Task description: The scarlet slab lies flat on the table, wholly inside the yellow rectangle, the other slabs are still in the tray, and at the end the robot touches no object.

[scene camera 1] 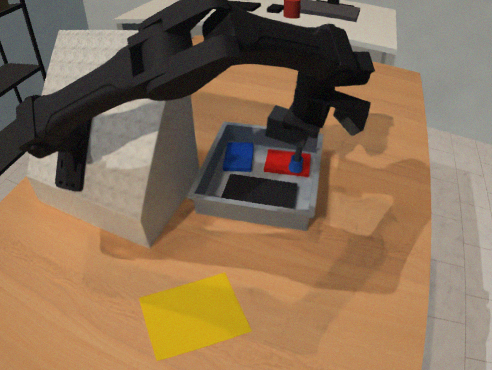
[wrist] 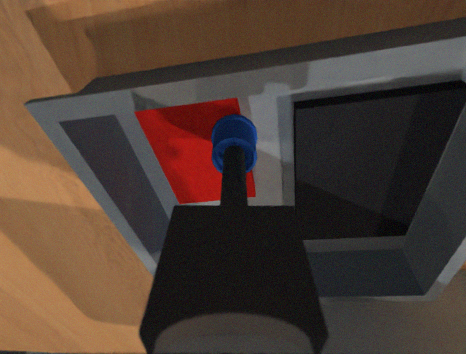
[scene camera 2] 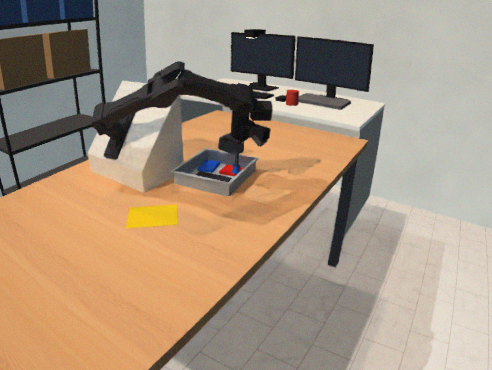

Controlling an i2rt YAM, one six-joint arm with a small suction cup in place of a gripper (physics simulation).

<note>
In view: the suction cup point(wrist: 232, 127), a scarlet slab point(scene camera 1: 277, 161), a black slab point(scene camera 1: 243, 188), a grey tray point(scene camera 1: 209, 184), a blue slab point(scene camera 1: 238, 157) and a yellow rectangle point(scene camera 1: 182, 319).
The scarlet slab is seen too in the wrist view point(wrist: 180, 136). The black slab is seen too in the wrist view point(wrist: 362, 162). The grey tray is seen too in the wrist view point(wrist: 96, 130) and in scene camera 2 point(scene camera 2: 184, 174).
</note>
